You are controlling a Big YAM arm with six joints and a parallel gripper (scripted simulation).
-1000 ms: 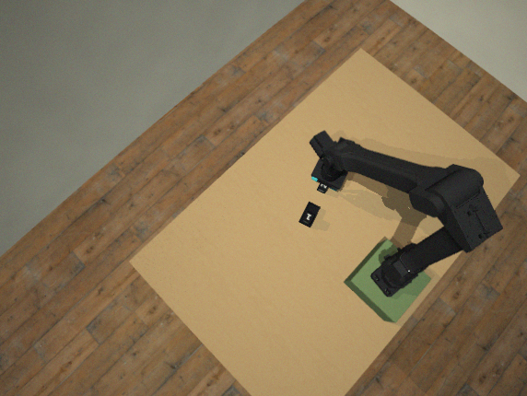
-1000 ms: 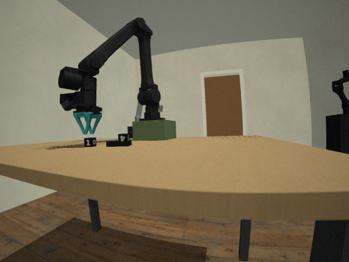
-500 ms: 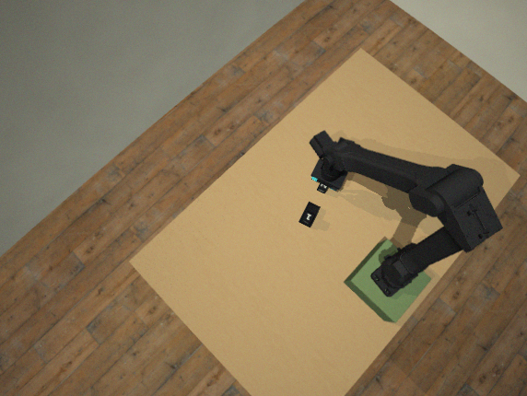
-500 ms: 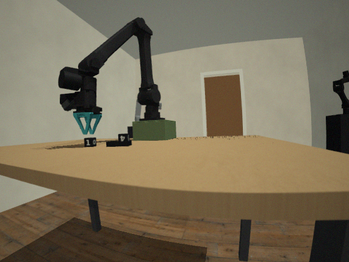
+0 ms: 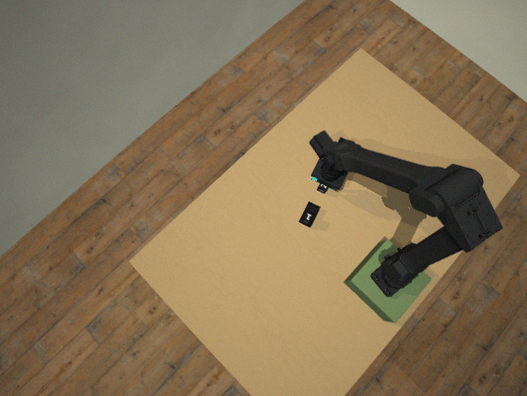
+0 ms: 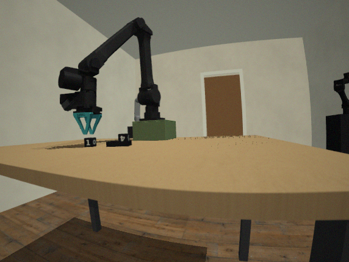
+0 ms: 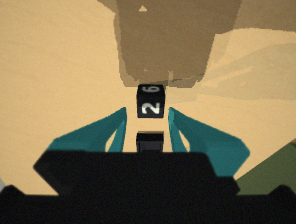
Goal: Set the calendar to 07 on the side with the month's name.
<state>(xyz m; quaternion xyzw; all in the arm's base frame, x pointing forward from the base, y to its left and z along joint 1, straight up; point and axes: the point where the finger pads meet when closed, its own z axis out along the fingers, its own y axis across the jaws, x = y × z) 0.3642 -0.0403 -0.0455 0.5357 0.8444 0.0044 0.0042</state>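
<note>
The digit cube lies 4 cm below my hand. The rest, counted from my hand: black calendar tray 5 cm behind, 10 cm to the left, 4 cm below.
</note>
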